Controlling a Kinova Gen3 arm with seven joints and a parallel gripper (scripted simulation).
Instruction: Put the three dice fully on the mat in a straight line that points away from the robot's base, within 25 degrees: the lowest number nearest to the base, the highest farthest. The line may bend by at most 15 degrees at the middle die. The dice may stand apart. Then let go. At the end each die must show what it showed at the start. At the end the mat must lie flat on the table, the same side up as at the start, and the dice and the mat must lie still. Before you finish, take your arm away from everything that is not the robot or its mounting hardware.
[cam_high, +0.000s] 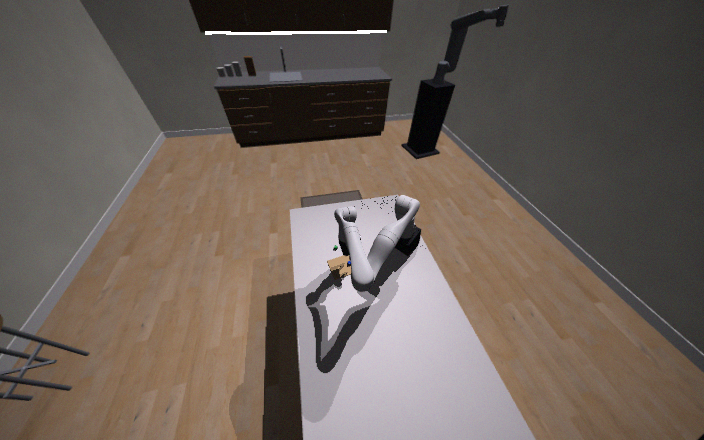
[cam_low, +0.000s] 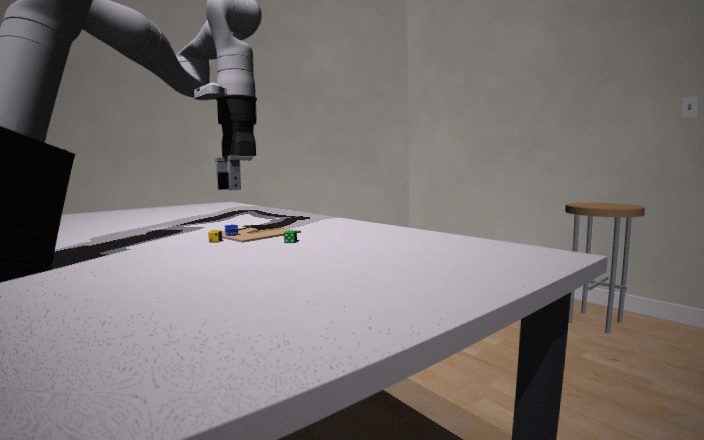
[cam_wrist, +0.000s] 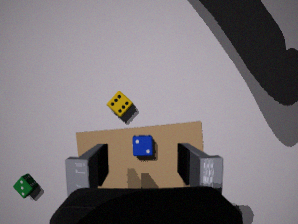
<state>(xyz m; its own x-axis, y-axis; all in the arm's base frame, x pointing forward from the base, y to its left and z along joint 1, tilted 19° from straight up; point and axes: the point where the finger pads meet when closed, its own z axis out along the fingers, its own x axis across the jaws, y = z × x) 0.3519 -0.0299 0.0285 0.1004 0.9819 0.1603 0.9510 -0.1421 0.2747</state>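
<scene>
Right now the green die is 4 cm ahead of my hand, 14 cm to the right of it and 10 cm below it. The rest, counted from my hand: tan mat 5 cm ahead, 11 cm below; then yellow die 5 cm behind, 2 cm to the right, 10 cm below; then blue die 10 cm below.
</scene>
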